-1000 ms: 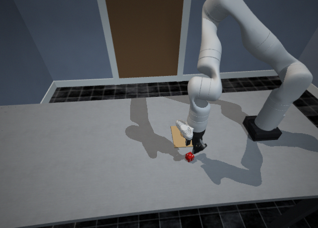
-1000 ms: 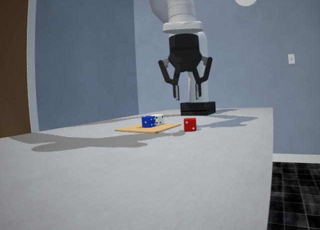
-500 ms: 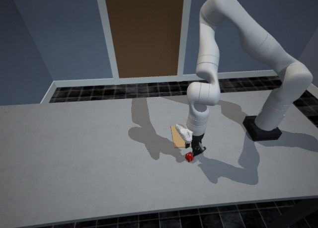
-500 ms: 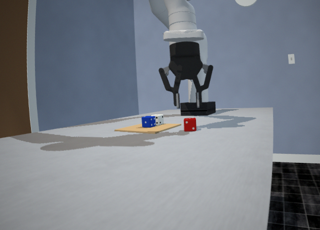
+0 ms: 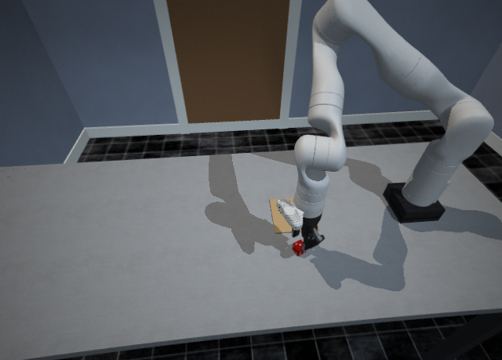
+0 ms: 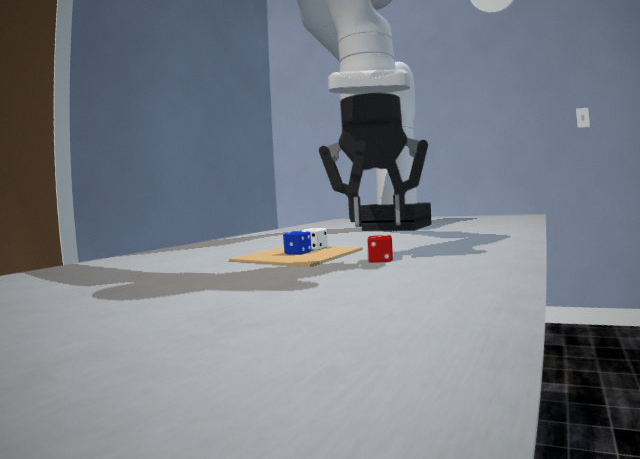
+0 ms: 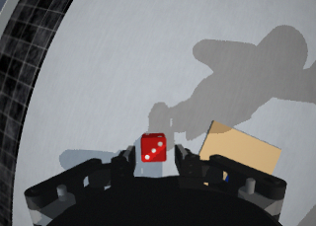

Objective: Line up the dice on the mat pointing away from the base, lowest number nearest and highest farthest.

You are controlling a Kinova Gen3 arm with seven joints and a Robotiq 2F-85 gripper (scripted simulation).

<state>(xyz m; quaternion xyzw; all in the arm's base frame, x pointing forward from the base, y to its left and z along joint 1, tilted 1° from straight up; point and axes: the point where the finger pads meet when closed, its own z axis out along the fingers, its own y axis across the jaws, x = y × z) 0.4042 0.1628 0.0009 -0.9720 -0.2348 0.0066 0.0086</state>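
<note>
Right now my hand is 5 cm above the red die. Also, from my hand: white die: 14 cm to the right, 5 cm behind, 4 cm below; then tan mat: 13 cm to the right, 6 cm below; then blue die: 13 cm to the right, 4 cm below.
</note>
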